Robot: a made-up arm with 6 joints. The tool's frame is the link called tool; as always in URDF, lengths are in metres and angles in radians. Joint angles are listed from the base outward.
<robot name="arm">
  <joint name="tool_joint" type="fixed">
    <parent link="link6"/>
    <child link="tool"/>
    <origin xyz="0 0 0" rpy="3.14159 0 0"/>
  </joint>
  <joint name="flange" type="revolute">
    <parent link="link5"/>
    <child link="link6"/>
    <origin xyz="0.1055 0 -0.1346" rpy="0 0 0"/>
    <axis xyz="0 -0.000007 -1"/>
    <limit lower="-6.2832" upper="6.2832"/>
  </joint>
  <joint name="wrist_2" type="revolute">
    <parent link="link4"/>
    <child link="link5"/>
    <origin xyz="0 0 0" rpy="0 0 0"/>
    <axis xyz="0 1 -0.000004"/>
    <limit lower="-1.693" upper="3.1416"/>
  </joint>
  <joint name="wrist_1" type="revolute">
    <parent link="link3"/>
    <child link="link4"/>
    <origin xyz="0.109 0 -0.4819" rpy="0 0 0"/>
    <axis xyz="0 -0.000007 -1"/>
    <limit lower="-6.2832" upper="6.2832"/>
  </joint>
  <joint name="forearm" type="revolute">
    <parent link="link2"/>
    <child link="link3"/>
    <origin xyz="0.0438 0 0.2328" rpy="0 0 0"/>
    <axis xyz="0 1 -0.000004"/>
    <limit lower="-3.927" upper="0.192"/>
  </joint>
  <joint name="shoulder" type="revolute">
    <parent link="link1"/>
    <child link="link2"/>
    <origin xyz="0 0 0" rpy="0 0 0"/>
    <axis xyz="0 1 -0.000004"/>
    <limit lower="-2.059" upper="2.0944"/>
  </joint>
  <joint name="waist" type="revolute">
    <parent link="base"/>
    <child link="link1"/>
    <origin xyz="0 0 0.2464" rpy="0 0 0"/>
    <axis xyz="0 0 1"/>
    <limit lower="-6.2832" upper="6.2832"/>
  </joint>
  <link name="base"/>
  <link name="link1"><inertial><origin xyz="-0.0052 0.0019 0.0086"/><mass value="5.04"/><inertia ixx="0.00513" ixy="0" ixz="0" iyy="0.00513" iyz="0" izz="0.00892"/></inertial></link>
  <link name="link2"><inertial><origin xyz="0.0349 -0.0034 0.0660"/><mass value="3.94"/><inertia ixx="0.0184" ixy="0" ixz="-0.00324" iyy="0.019" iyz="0" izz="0.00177"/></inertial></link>
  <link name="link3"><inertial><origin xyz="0.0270 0.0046 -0.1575"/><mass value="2.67"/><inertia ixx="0.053" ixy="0" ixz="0.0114" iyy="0.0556" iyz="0" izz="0.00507"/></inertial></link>
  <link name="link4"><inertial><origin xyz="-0.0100 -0.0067 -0.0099"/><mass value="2.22"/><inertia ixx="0.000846" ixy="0" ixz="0" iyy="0.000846" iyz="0" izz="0.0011"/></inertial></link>
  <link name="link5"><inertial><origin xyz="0.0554 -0.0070 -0.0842"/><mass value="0.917"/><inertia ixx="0.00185" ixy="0" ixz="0.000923" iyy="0.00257" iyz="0" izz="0.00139"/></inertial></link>
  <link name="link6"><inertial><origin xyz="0.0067 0.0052 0.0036"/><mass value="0.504"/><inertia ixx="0.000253" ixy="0" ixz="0" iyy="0.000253" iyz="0" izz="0.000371"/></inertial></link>
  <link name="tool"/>
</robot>
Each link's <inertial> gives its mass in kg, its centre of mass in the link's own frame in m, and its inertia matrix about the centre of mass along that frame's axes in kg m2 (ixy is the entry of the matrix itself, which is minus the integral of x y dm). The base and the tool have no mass. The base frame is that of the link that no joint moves.
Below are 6 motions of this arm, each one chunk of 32 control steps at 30 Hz.
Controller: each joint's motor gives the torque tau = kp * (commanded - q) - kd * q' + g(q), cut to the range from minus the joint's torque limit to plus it. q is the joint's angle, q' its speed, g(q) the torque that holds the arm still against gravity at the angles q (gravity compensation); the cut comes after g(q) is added. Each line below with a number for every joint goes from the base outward.
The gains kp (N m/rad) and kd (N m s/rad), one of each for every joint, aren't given. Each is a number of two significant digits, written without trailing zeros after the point. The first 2 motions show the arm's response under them.
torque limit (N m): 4.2 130 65 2.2 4 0.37
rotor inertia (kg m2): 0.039 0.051 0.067 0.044 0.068 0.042
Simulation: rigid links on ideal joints. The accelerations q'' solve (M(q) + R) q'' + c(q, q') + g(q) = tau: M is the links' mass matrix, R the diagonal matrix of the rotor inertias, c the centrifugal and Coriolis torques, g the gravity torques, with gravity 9.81 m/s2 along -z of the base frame. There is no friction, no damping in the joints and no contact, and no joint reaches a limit. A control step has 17 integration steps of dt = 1/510 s. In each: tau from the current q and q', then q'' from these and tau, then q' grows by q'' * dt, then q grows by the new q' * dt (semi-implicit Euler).
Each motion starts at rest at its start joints. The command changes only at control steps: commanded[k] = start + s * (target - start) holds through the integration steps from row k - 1 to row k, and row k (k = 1, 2, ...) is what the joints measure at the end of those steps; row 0 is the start. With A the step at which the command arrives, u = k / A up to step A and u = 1 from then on. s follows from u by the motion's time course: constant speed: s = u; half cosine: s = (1 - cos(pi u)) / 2; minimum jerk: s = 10 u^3 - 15 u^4 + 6 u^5; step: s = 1 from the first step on.
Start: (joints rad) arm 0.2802 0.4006 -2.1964 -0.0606 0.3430 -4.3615
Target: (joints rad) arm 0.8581 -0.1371 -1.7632 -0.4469 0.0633 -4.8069
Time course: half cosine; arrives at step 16
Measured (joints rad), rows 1 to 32:
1: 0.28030 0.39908 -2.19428 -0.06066 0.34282 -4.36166
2: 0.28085 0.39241 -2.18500 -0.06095 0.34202 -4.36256
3: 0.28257 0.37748 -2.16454 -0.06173 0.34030 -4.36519
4: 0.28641 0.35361 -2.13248 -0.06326 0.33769 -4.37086
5: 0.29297 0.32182 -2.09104 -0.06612 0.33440 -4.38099
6: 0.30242 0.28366 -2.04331 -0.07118 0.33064 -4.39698
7: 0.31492 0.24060 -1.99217 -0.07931 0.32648 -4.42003
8: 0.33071 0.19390 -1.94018 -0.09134 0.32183 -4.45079
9: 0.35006 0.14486 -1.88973 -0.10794 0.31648 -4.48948
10: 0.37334 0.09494 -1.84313 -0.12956 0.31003 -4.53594
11: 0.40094 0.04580 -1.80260 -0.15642 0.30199 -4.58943
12: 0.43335 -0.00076 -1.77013 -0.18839 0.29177 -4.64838
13: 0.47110 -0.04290 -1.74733 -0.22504 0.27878 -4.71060
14: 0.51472 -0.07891 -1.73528 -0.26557 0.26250 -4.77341
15: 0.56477 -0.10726 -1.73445 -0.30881 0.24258 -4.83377
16: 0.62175 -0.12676 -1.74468 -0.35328 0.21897 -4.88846
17: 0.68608 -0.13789 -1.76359 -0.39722 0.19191 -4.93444
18: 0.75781 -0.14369 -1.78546 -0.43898 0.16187 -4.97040
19: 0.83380 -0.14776 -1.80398 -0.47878 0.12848 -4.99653
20: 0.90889 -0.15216 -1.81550 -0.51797 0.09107 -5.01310
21: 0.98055 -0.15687 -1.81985 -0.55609 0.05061 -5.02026
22: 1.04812 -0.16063 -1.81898 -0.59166 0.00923 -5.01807
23: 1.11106 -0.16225 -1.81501 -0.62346 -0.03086 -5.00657
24: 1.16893 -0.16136 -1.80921 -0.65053 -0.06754 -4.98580
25: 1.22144 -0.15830 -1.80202 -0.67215 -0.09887 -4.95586
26: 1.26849 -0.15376 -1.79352 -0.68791 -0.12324 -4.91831
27: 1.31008 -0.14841 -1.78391 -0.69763 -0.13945 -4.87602
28: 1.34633 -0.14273 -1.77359 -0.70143 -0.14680 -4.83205
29: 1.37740 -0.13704 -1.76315 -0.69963 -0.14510 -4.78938
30: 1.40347 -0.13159 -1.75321 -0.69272 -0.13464 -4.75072
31: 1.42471 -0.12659 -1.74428 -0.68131 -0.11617 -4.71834
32: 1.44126 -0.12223 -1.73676 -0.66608 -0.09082 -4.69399
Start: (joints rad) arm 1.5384 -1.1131 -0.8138 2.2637 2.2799 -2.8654
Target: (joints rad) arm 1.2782 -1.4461 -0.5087 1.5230 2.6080 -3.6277
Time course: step
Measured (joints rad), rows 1 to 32:
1: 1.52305 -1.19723 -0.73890 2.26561 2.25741 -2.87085
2: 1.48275 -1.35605 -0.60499 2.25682 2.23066 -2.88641
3: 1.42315 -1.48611 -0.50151 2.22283 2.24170 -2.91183
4: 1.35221 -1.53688 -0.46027 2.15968 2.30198 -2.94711
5: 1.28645 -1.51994 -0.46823 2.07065 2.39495 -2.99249
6: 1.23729 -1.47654 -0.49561 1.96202 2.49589 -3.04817
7: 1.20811 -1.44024 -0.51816 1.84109 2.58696 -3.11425
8: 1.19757 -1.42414 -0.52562 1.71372 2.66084 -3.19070
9: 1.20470 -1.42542 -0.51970 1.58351 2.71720 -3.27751
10: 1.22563 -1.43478 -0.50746 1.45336 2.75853 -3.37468
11: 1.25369 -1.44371 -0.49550 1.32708 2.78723 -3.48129
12: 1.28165 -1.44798 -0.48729 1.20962 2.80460 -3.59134
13: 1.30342 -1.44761 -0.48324 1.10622 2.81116 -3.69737
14: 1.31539 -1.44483 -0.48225 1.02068 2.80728 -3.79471
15: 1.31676 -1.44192 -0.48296 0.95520 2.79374 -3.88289
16: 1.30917 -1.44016 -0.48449 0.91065 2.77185 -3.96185
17: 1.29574 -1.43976 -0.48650 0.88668 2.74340 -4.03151
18: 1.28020 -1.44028 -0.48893 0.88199 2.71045 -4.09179
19: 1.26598 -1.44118 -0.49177 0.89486 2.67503 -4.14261
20: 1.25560 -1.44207 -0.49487 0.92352 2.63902 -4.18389
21: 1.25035 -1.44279 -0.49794 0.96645 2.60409 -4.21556
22: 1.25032 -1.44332 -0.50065 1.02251 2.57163 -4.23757
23: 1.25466 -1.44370 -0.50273 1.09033 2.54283 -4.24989
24: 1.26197 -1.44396 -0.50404 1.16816 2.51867 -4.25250
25: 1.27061 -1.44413 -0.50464 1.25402 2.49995 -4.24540
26: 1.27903 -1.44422 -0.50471 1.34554 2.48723 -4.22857
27: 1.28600 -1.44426 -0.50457 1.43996 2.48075 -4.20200
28: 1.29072 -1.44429 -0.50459 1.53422 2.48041 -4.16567
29: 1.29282 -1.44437 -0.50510 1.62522 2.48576 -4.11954
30: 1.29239 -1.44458 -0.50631 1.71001 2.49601 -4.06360
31: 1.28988 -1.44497 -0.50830 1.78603 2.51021 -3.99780
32: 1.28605 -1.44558 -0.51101 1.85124 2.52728 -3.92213
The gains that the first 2 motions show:
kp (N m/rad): 53 180 81 1.9 4.2 2.6
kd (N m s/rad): 1.8 6.3 2.1 0.069 0.24 0.077
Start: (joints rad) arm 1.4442 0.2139 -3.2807 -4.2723 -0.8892 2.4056
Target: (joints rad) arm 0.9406 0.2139 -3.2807 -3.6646 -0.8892 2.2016
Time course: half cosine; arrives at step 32
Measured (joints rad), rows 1 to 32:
1: 1.44390 0.21390 -3.28069 -4.27216 -0.88919 2.40558
2: 1.44243 0.21391 -3.28067 -4.27148 -0.88917 2.40549
3: 1.43880 0.21394 -3.28061 -4.26974 -0.88910 2.40520
4: 1.43237 0.21398 -3.28052 -4.26652 -0.88898 2.40456
5: 1.42303 0.21405 -3.28042 -4.26156 -0.88882 2.40337
6: 1.41102 0.21413 -3.28031 -4.25472 -0.88864 2.40143
7: 1.39673 0.21421 -3.28022 -4.24591 -0.88844 2.39854
8: 1.38050 0.21428 -3.28016 -4.23500 -0.88825 2.39452
9: 1.36260 0.21433 -3.28013 -4.22186 -0.88809 2.38924
10: 1.34318 0.21434 -3.28014 -4.20631 -0.88796 2.38261
11: 1.32239 0.21433 -3.28020 -4.18821 -0.88787 2.37459
12: 1.30036 0.21429 -3.28030 -4.16746 -0.88783 2.36521
13: 1.27725 0.21421 -3.28045 -4.14403 -0.88784 2.35456
14: 1.25331 0.21411 -3.28063 -4.11795 -0.88790 2.34277
15: 1.22876 0.21399 -3.28084 -4.08934 -0.88802 2.33006
16: 1.20388 0.21385 -3.28107 -4.05836 -0.88820 2.31664
17: 1.17890 0.21370 -3.28131 -4.02526 -0.88843 2.30280
18: 1.15409 0.21356 -3.28153 -3.99032 -0.88870 2.28880
19: 1.12969 0.21342 -3.28172 -3.95389 -0.88899 2.27494
20: 1.10591 0.21330 -3.28188 -3.91636 -0.88931 2.26148
21: 1.08299 0.21322 -3.28199 -3.87816 -0.88963 2.24870
22: 1.06115 0.21316 -3.28204 -3.83974 -0.88993 2.23680
23: 1.04058 0.21315 -3.28202 -3.80161 -0.89021 2.22598
24: 1.02150 0.21318 -3.28194 -3.76427 -0.89044 2.21638
25: 1.00407 0.21325 -3.28178 -3.72824 -0.89064 2.20809
26: 0.98846 0.21337 -3.28157 -3.69403 -0.89077 2.20118
27: 0.97482 0.21352 -3.28130 -3.66215 -0.89085 2.19566
28: 0.96328 0.21371 -3.28099 -3.63308 -0.89087 2.19149
29: 0.95394 0.21391 -3.28065 -3.60729 -0.89084 2.18863
30: 0.94689 0.21413 -3.28030 -3.58520 -0.89076 2.18700
31: 0.94219 0.21435 -3.27995 -3.56719 -0.89064 2.18652
32: 0.93989 0.21457 -3.27962 -3.55358 -0.89049 2.18708

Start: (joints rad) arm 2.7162 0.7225 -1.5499 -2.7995 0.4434 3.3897
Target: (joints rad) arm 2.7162 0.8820 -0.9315 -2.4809 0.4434 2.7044
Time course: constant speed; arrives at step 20
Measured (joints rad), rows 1 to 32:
1: 2.71622 0.72130 -1.54739 -2.79880 0.44476 3.38849
2: 2.71628 0.71829 -1.53979 -2.79623 0.44929 3.38395
3: 2.71640 0.71463 -1.52700 -2.79095 0.45782 3.37433
4: 2.71659 0.71212 -1.50996 -2.78234 0.47049 3.35831
5: 2.71684 0.71221 -1.48952 -2.77009 0.48701 3.33507
6: 2.71715 0.71561 -1.46593 -2.75409 0.50678 3.30432
7: 2.71752 0.72235 -1.43895 -2.73455 0.52894 3.26628
8: 2.71791 0.73206 -1.40823 -2.71186 0.55232 3.22163
9: 2.71828 0.74427 -1.37358 -2.68666 0.57547 3.17144
10: 2.71859 0.75851 -1.33512 -2.65975 0.59677 3.11710
11: 2.71874 0.77434 -1.29325 -2.63196 0.61451 3.06018
12: 2.71864 0.79135 -1.24857 -2.60415 0.62712 3.00229
13: 2.71818 0.80906 -1.20176 -2.57706 0.63324 2.94506
14: 2.71729 0.82696 -1.15356 -2.55131 0.63193 2.88992
15: 2.71590 0.84452 -1.10470 -2.52740 0.62271 2.83811
16: 2.71401 0.86125 -1.05592 -2.50567 0.60566 2.79055
17: 2.71170 0.87671 -1.00798 -2.48637 0.58135 2.74783
18: 2.70920 0.89062 -0.96161 -2.46971 0.55087 2.71021
19: 2.70684 0.90280 -0.91752 -2.45584 0.51567 2.67757
20: 2.70510 0.91321 -0.87633 -2.44487 0.47748 2.64951
21: 2.70443 0.92244 -0.84015 -2.43752 0.43712 2.62653
22: 2.70524 0.93068 -0.81133 -2.43500 0.39489 2.60979
23: 2.70770 0.93726 -0.79094 -2.43826 0.35167 2.59998
24: 2.71168 0.94132 -0.77930 -2.44782 0.30876 2.59730
25: 2.71667 0.94238 -0.77637 -2.46364 0.26782 2.60146
26: 2.72191 0.94045 -0.78187 -2.48503 0.23077 2.61176
27: 2.72668 0.93594 -0.79518 -2.51069 0.19967 2.62716
28: 2.73039 0.92936 -0.81522 -2.53876 0.17661 2.64635
29: 2.73274 0.92119 -0.84043 -2.56703 0.16353 2.66785
30: 2.73369 0.91179 -0.86890 -2.59319 0.16197 2.69017
31: 2.73335 0.90150 -0.89857 -2.61502 0.17294 2.71182
32: 2.73197 0.89068 -0.92750 -2.63062 0.19668 2.73149

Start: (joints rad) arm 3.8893 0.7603 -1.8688 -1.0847 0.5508 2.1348
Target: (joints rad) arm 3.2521 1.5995 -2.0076 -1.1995 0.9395 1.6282
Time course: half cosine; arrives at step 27
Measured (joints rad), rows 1 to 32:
1: 3.88927 0.76086 -1.86948 -1.08472 0.55080 2.13474
2: 3.88910 0.76346 -1.87261 -1.08485 0.55074 2.13441
3: 3.88858 0.76969 -1.87984 -1.08527 0.55047 2.13339
4: 3.88740 0.78038 -1.89168 -1.08624 0.54969 2.13110
5: 3.88518 0.79561 -1.90746 -1.08807 0.54804 2.12687
6: 3.88152 0.81512 -1.92594 -1.09109 0.54520 2.11998
7: 3.87606 0.83863 -1.94583 -1.09556 0.54106 2.10976
8: 3.86868 0.86603 -1.96610 -1.10162 0.53601 2.09564
9: 3.85944 0.89736 -1.98596 -1.10925 0.53084 2.07721
10: 3.84840 0.93265 -2.00477 -1.11834 0.52643 2.05423
11: 3.83561 0.97185 -2.02188 -1.12872 0.52369 2.02670
12: 3.82110 1.01475 -2.03669 -1.14017 0.52357 1.99482
13: 3.80485 1.06106 -2.04859 -1.15245 0.52693 1.95904
14: 3.78681 1.11034 -2.05712 -1.16532 0.53456 1.91999
15: 3.76686 1.16208 -2.06191 -1.17857 0.54710 1.87850
16: 3.74481 1.21569 -2.06276 -1.19202 0.56494 1.83553
17: 3.72035 1.27047 -2.05958 -1.20551 0.58824 1.79213
18: 3.69307 1.32564 -2.05246 -1.21887 0.61684 1.74939
19: 3.66239 1.38033 -2.04159 -1.23186 0.65028 1.70839
20: 3.62758 1.43358 -2.02733 -1.24412 0.68778 1.67015
21: 3.58771 1.48437 -2.01018 -1.25508 0.72831 1.63556
22: 3.54164 1.53166 -1.99084 -1.26398 0.77065 1.60541
23: 3.48807 1.57434 -1.97018 -1.26985 0.81343 1.58032
24: 3.42563 1.61132 -1.94926 -1.27159 0.85528 1.56070
25: 3.35338 1.64156 -1.92932 -1.26804 0.89519 1.54686
26: 3.27354 1.66408 -1.91158 -1.25798 0.93437 1.53895
27: 3.19069 1.67817 -1.89685 -1.24045 0.97457 1.53703
28: 3.10767 1.68411 -1.88637 -1.21515 1.01490 1.54087
29: 3.02639 1.68351 -1.88238 -1.18248 1.05348 1.54991
30: 2.94878 1.67834 -1.88672 -1.14372 1.08849 1.56330
31: 2.87643 1.66997 -1.89954 -1.10117 1.11813 1.57997
32: 2.81041 1.65904 -1.91944 -1.05801 1.14066 1.59870

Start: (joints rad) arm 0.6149 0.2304 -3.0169 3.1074 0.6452 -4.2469
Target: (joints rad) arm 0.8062 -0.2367 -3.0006 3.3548 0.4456 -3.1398
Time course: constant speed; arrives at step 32
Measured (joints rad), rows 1 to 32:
1: 0.61563 0.22719 -3.01260 3.10751 0.64489 -4.24568
2: 0.61808 0.21962 -3.00305 3.10790 0.64326 -4.24116
3: 0.62267 0.20981 -2.99201 3.10868 0.63919 -4.23159
4: 0.62923 0.19945 -2.98257 3.10994 0.63190 -4.21567
5: 0.63723 0.18883 -2.97567 3.11177 0.62113 -4.19254
6: 0.64592 0.17755 -2.97102 3.11427 0.60707 -4.16191
7: 0.65451 0.16515 -2.96814 3.11756 0.59023 -4.12394
8: 0.66236 0.15147 -2.96684 3.12179 0.57135 -4.07931
9: 0.66912 0.13657 -2.96709 3.12712 0.55137 -4.02908
10: 0.67477 0.12059 -2.96888 3.13368 0.53131 -3.97460
11: 0.67968 0.10367 -2.97209 3.14155 0.51226 -3.91745
12: 0.68444 0.08597 -2.97648 3.15073 0.49524 -3.85925
13: 0.68962 0.06762 -2.98181 3.16121 0.48117 -3.80162
14: 0.69548 0.04881 -2.98780 3.17292 0.47079 -3.74602
15: 0.70183 0.02971 -2.99416 3.18582 0.46457 -3.69369
16: 0.70821 0.01049 -3.00066 3.19982 0.46275 -3.64558
17: 0.71430 -0.00867 -3.00703 3.21478 0.46529 -3.60230
18: 0.72011 -0.02762 -3.01306 3.23048 0.47188 -3.56412
19: 0.72581 -0.04623 -3.01855 3.24666 0.48198 -3.53095
20: 0.73151 -0.06437 -3.02332 3.26301 0.49486 -3.50238
21: 0.73728 -0.08196 -3.02726 3.27922 0.50961 -3.47773
22: 0.74310 -0.09894 -3.03027 3.29497 0.52524 -3.45608
23: 0.74897 -0.11528 -3.03229 3.30994 0.54073 -3.43639
24: 0.75489 -0.13097 -3.03333 3.32383 0.55507 -3.41756
25: 0.76086 -0.14601 -3.03338 3.33642 0.56730 -3.39847
26: 0.76688 -0.16044 -3.03250 3.34749 0.57663 -3.37813
27: 0.77295 -0.17431 -3.03075 3.35695 0.58238 -3.35566
28: 0.77904 -0.18766 -3.02823 3.36473 0.58409 -3.33038
29: 0.78514 -0.20059 -3.02503 3.37087 0.58147 -3.30185
30: 0.79122 -0.21314 -3.02129 3.37547 0.57447 -3.26988
31: 0.79726 -0.22542 -3.01712 3.37868 0.56322 -3.23449
32: 0.80324 -0.23749 -3.01266 3.38071 0.54804 -3.19597

